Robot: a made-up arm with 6 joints.
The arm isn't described. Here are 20 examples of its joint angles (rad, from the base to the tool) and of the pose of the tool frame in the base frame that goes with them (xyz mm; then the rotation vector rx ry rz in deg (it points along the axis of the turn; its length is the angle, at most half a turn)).
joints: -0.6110 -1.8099 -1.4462 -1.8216 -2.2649 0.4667
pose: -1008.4 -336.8 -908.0 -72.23 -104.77 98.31
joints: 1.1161 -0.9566 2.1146 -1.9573 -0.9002 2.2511
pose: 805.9 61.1 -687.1 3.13 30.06 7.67
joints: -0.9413 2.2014 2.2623 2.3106 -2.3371 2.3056
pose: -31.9 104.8 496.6 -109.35 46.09 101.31
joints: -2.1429 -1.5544 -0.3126 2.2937 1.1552 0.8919
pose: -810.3 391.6 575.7 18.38 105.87 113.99
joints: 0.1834 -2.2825 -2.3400 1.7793 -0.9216 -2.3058
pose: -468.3 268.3 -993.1 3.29 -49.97 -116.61
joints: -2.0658 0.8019 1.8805 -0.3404 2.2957 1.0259
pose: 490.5 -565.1 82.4 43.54 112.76 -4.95
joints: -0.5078 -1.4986 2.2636 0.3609 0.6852 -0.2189
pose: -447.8 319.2 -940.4 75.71 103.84 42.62
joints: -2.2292 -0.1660 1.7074 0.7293 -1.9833 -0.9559
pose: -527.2 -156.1 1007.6 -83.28 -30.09 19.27
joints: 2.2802 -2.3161 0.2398 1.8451 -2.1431 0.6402
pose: -104.5 413.5 553.7 101.73 -54.50 -91.59
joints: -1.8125 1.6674 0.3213 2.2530 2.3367 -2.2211
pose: 459.3 211.8 -53.5 -151.07 4.05 -57.49
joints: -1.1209 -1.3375 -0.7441 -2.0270 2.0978 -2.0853
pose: -886.5 6.0 -458.2 -145.95 -80.21 -26.95
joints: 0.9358 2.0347 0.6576 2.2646 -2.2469 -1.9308
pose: 14.0 254.1 564.4 -69.89 19.44 53.62
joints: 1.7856 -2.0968 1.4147 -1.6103 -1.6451 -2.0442
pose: 701.7 969.4 -131.1 154.93 32.39 24.53
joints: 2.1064 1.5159 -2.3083 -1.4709 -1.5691 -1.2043
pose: -227.6 726.2 -617.0 -31.99 85.05 138.34
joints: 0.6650 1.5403 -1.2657 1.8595 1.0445 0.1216
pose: -382.1 -115.7 656.7 36.57 -69.56 78.75
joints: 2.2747 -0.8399 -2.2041 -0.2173 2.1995 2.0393
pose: 753.3 -587.5 382.7 88.23 40.88 46.76
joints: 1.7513 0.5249 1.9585 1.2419 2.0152 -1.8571
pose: 64.7 -491.6 82.5 -31.64 20.66 -141.10
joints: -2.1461 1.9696 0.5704 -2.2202 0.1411 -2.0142
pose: 423.7 -271.1 -217.0 -34.30 107.81 -26.93
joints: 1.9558 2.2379 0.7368 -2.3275 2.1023 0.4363
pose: -61.0 580.7 -119.7 -70.44 49.56 -2.23
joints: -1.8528 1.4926 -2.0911 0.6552 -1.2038 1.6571
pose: 614.2 576.8 128.0 54.65 136.38 32.17
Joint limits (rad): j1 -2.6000..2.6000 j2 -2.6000..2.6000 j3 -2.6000..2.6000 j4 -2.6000..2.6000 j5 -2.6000..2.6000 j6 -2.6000..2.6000
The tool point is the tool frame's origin. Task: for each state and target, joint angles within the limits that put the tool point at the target. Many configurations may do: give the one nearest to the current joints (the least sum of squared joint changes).
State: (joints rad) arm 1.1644 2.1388 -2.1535 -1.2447 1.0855 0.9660
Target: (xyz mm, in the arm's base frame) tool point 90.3 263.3 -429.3
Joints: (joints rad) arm 1.6825 2.2446 -2.1754 -1.2965 0.5452 0.8562
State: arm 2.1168 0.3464 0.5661 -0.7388 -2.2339 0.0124
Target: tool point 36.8 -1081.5 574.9
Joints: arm 2.2208 0.4406 0.4129 -0.7988 -2.1419 0.0373
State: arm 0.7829 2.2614 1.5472 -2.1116 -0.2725 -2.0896
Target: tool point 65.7 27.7 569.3
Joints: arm 0.0644 2.4176 0.6212 -1.7217 -0.2668 -2.0703
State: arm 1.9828 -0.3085 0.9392 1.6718 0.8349 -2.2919
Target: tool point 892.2 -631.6 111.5
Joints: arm 1.5291 -0.5151 1.0990 1.8121 0.8308 -2.3284
